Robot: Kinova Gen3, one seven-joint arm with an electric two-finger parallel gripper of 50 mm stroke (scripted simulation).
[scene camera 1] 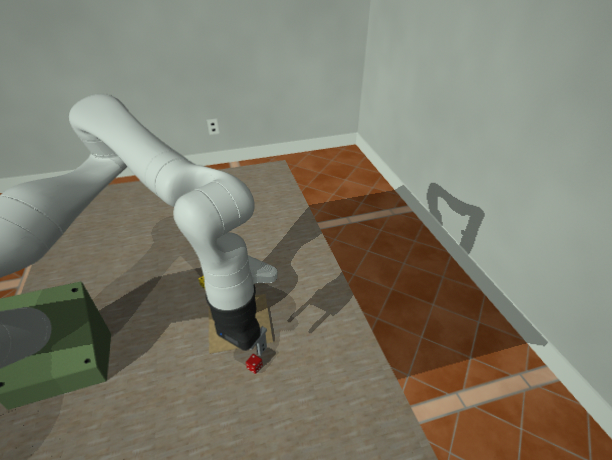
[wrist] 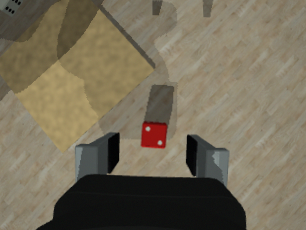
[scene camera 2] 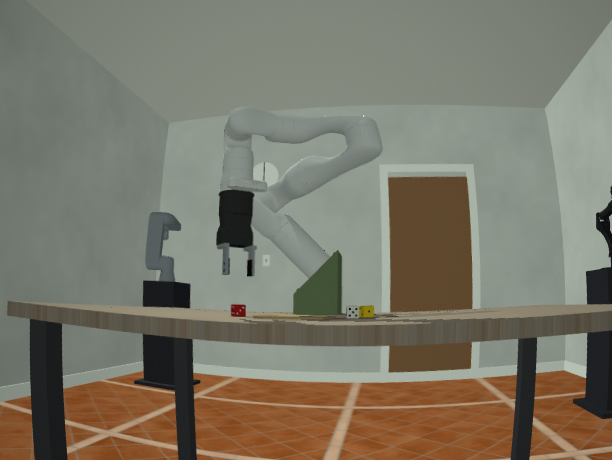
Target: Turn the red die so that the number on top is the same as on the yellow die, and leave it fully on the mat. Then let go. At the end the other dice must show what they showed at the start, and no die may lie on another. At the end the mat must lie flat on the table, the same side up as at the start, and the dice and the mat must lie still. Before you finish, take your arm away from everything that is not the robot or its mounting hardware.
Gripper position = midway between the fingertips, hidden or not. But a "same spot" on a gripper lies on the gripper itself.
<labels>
My gripper shows in scene camera 1, in the wrist view [152,148] and in scene camera 2. One and the same spot on my gripper: [scene camera 1: 262,345] is [scene camera 2: 223,263].
</labels>
